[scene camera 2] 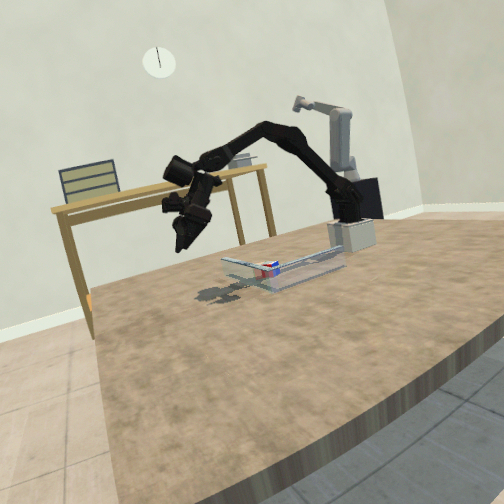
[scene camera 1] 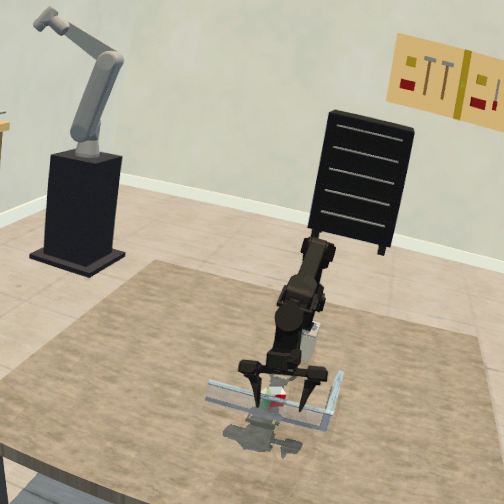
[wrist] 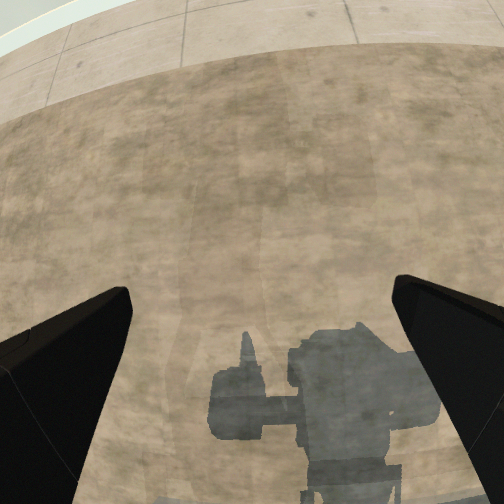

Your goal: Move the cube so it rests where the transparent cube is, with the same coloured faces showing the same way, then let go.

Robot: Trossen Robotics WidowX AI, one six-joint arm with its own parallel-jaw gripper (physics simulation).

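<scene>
The cube (scene camera 1: 277, 400) is small, with red, white and blue faces, and rests on the table inside the angle of a clear L-shaped frame; it also shows in scene camera 2 (scene camera 2: 267, 271). I cannot make out a separate transparent cube. My gripper (scene camera 1: 282, 397) is open and empty, raised above the table over the cube; scene camera 2 shows it (scene camera 2: 186, 238) well above the surface, apart from the cube. The wrist view shows both dark fingers (wrist: 250, 390) spread wide over bare table and the arm's shadow, with no cube in sight.
A clear L-shaped frame (scene camera 1: 325, 402) lies around the cube. My arm's base (scene camera 2: 352, 236) stands behind it. Off the table are a black drawer cabinet (scene camera 1: 361, 181), a second grey arm on a black pedestal (scene camera 1: 80, 205) and a wooden table (scene camera 2: 160, 200).
</scene>
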